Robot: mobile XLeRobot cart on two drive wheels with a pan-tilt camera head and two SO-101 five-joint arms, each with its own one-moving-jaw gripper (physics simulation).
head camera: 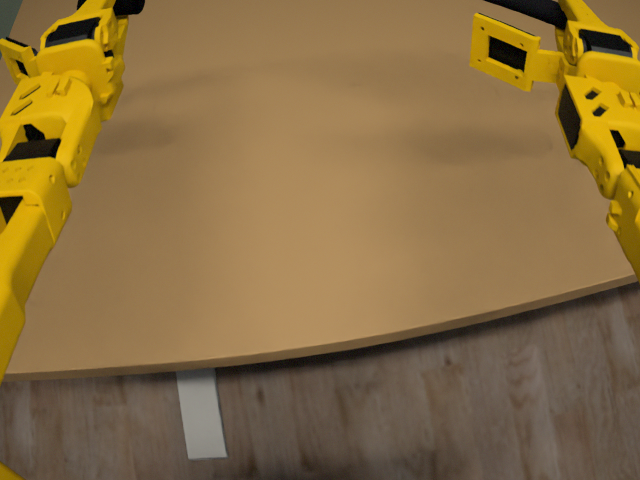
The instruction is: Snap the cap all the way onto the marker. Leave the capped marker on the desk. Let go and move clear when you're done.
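The black cap (130, 6) shows at the top left edge of the head view, partly cut off. My left gripper (99, 5) is shut on it, with the cap's end sticking out to the right of the jaws; the jaw tips are cut off by the top edge. The black marker (532, 9) shows at the top right, its visible part reaching up and to the left out of view. My right gripper (572, 8) is shut on it. The cap and the marker are wide apart. The marker's tip is out of view.
The brown desk (310, 232) lies under and between the two arms, with soft shadows on it. Its front edge curves across the lower part of the picture. Below are the wood floor (387, 413) and a pale strip (202, 413).
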